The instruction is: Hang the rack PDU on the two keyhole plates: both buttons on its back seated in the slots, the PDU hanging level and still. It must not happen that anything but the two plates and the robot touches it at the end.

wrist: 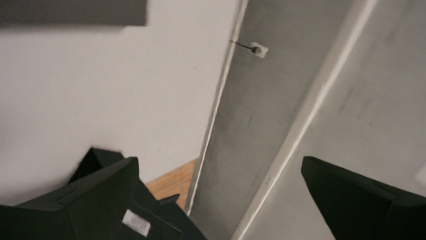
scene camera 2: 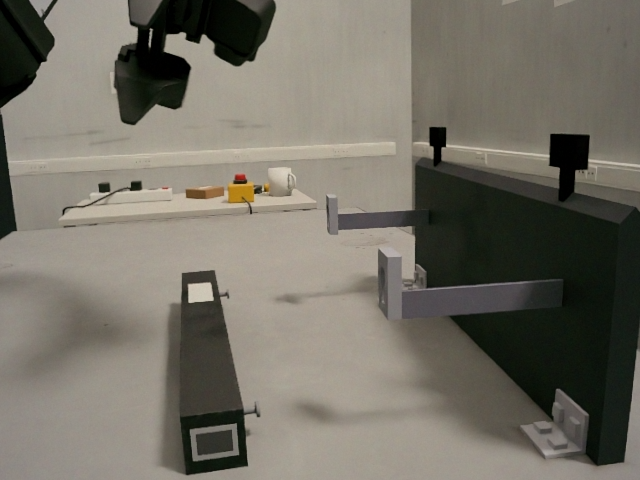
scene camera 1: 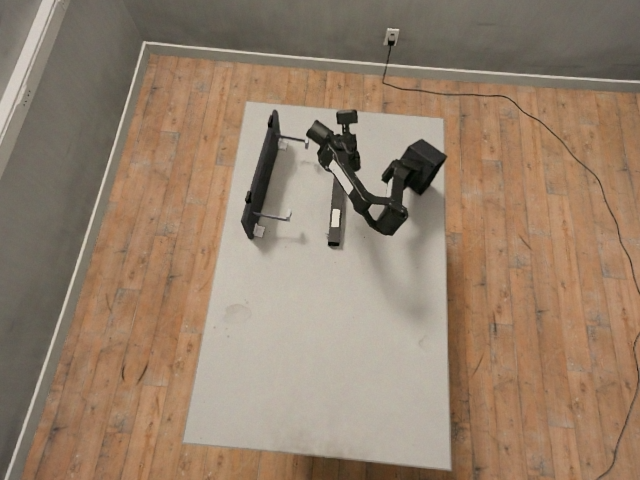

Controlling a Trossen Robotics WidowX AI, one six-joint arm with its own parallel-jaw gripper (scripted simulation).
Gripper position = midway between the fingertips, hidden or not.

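Looking through scene camera 2, I see a rack PDU (scene camera 2: pixel 212 420), a backboard (scene camera 2: pixel 477 234) and my own gripper (scene camera 2: pixel 131 79). Scene camera 1 shows me the backboard (scene camera 1: pixel 264 178) and the rack PDU (scene camera 1: pixel 337 192) as well. As for the wrist view, my gripper is visible there (wrist: pixel 222 164).
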